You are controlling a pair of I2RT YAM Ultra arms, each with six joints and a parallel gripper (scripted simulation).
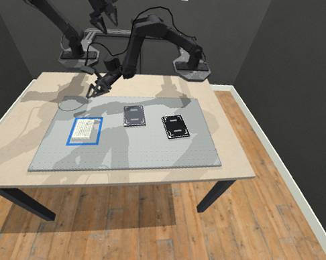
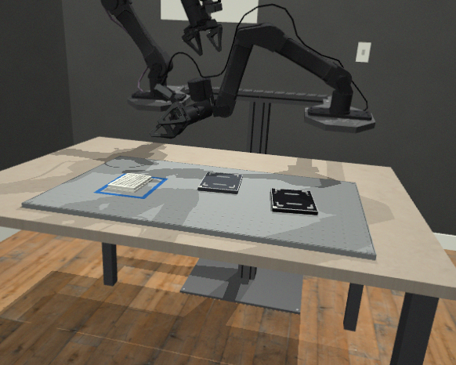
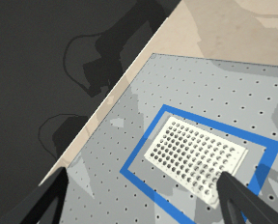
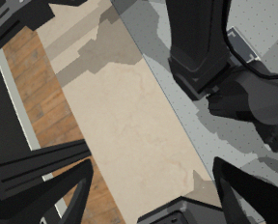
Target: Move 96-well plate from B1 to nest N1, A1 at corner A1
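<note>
The white 96-well plate is 390 mm below my right hand, 320 mm ahead of it and 110 mm to the right of it. Also, from my right hand: black plate nest (390 mm below, 370 mm to the left, 250 mm ahead).
</note>
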